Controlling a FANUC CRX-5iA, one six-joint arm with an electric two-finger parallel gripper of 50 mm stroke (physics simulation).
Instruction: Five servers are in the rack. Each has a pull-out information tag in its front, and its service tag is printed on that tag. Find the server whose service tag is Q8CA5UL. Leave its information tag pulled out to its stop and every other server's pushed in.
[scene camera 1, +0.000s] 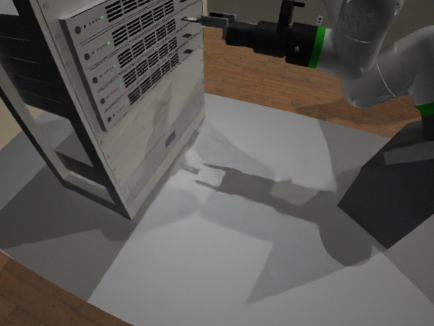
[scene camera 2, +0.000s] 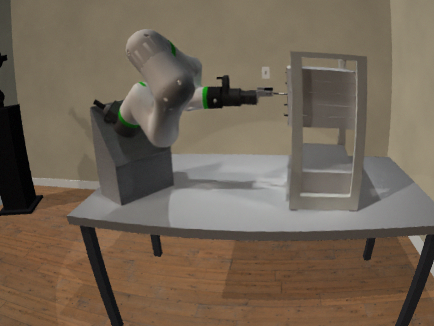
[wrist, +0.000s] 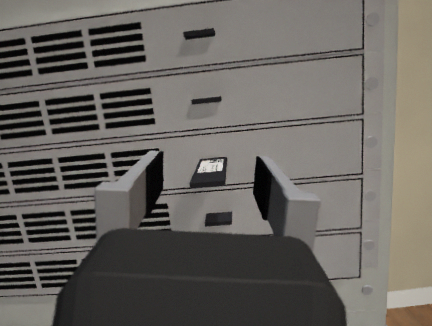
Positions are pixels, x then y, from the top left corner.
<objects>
A server rack shows in scene camera 1 (134, 98), in scene camera 2 (319, 97) and in the wrist view (93, 93).
</objects>
